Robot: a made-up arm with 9 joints. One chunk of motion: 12 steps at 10 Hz.
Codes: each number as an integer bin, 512 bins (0 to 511) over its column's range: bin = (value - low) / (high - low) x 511, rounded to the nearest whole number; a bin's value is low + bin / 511 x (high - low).
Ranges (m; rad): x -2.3..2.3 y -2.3..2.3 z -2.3..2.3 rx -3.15..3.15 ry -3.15..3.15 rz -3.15..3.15
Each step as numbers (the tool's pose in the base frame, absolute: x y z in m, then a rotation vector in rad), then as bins.
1 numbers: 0.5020 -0.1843 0.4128 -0.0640 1.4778 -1.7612
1 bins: 311 235 301 250 375 113
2 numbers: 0.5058 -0.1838 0.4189 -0.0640 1.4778 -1.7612
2 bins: 312 235 302 250 375 113
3 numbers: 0.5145 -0.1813 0.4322 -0.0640 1.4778 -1.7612
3 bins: 313 235 304 250 375 113
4 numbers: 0.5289 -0.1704 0.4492 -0.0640 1.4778 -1.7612
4 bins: 314 237 305 250 375 113
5 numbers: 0.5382 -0.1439 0.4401 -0.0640 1.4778 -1.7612
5 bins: 315 240 304 250 375 113
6 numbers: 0.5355 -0.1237 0.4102 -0.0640 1.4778 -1.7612
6 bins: 315 242 301 250 375 113
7 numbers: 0.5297 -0.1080 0.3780 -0.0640 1.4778 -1.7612
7 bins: 314 244 297 250 375 113
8 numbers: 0.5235 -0.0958 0.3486 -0.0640 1.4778 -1.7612
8 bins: 314 245 294 250 375 113
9 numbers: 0.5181 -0.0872 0.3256 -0.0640 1.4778 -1.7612
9 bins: 313 246 292 250 375 113
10 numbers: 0.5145 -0.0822 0.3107 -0.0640 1.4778 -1.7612
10 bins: 313 246 290 250 375 113
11 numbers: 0.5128 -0.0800 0.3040 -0.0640 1.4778 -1.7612
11 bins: 312 247 289 250 375 113
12 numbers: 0.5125 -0.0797 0.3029 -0.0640 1.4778 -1.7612
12 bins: 312 247 289 250 375 113
